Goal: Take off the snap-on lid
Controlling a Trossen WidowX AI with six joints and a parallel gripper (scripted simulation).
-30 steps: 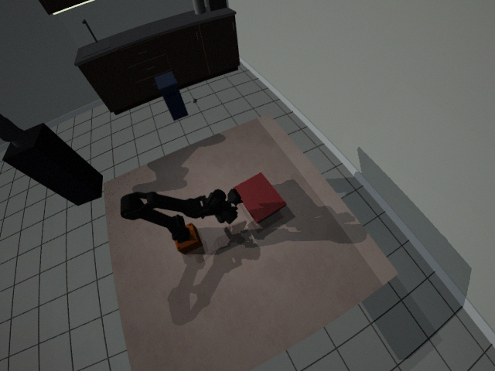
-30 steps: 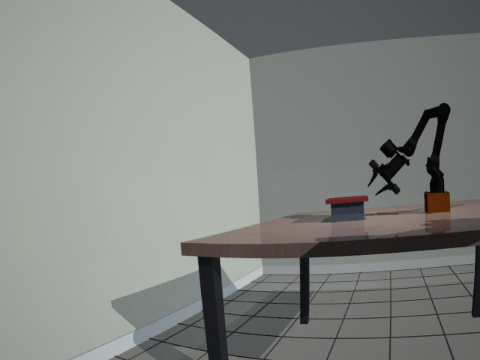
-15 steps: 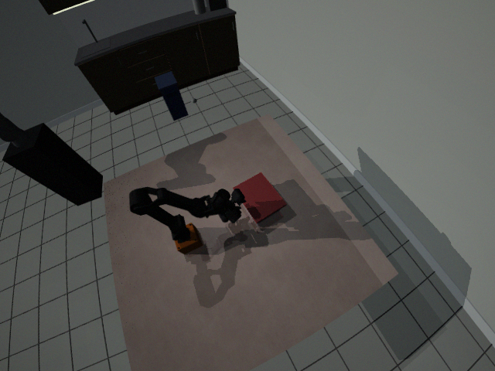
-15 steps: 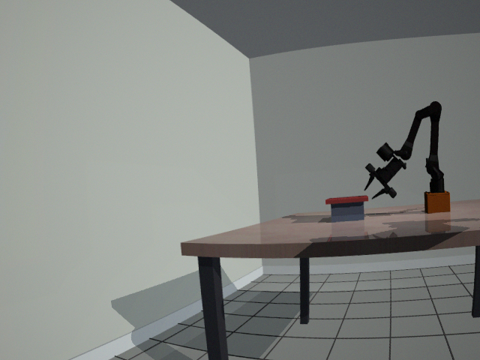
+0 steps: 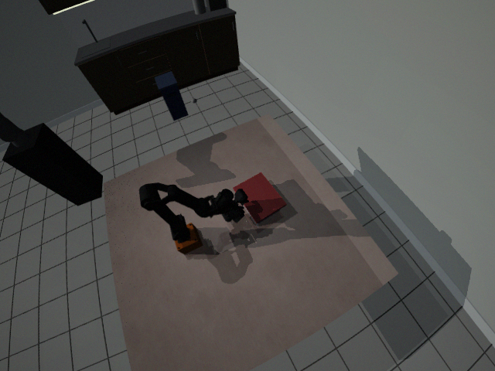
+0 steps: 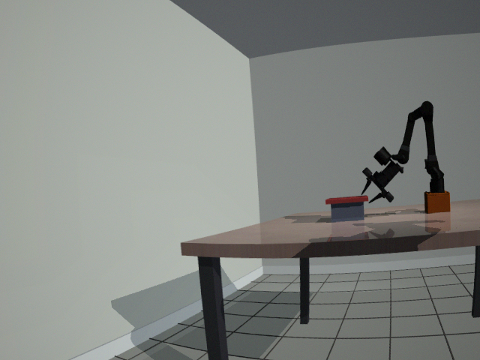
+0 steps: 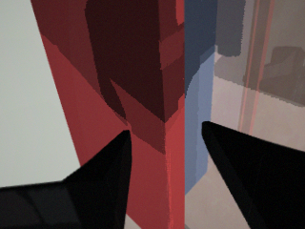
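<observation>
The red lid lies 8 cm ahead of my gripper tip, 2 cm to the left of it and 1 cm above it. Also, from my gripper tip: storage box (8 cm ahead, 2 cm to the left, 4 cm below).
</observation>
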